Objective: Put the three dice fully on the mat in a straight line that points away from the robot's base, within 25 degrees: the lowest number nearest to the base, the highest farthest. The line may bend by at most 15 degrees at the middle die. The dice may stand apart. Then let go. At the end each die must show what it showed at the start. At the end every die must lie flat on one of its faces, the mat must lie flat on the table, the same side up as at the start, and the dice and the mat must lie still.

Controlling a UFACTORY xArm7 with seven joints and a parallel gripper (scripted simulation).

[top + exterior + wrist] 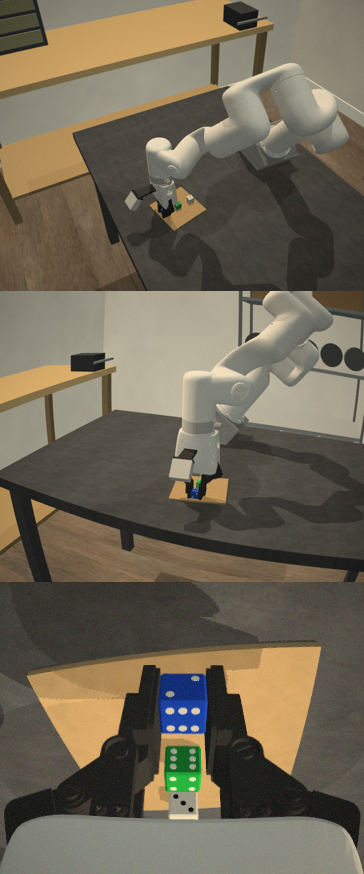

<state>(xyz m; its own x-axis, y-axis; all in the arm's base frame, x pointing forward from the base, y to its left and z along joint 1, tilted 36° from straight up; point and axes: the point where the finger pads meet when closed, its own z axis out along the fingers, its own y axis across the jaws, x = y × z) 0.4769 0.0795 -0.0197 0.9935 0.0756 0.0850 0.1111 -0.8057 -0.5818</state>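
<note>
The blue die lies 10 mm below my hand. The rest, counted from my hand: green die: 50 mm behind, 10 mm to the right, 10 mm below; white die: 100 mm behind, 10 mm to the right, 10 mm below; tan square mat: 50 mm behind, 10 mm to the right, 20 mm below.
</note>
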